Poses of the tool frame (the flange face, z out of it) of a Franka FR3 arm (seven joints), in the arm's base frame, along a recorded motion.
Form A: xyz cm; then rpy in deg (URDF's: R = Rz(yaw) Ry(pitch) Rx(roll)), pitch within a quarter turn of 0, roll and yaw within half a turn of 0.
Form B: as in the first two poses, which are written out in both.
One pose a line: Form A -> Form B
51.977, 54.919, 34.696, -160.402, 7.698, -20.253 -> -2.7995, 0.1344, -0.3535, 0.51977, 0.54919, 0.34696
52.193, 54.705, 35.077, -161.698, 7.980, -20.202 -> -2.8222, 0.1393, -0.3526, 0.52193, 0.54705, 0.35077
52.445, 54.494, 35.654, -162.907, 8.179, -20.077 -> -2.8433, 0.1428, -0.3504, 0.52445, 0.54494, 0.35654
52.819, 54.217, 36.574, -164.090, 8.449, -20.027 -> -2.8639, 0.1475, -0.3495, 0.52819, 0.54217, 0.36574
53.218, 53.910, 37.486, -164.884, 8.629, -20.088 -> -2.8778, 0.1506, -0.3506, 0.53218, 0.53910, 0.37486
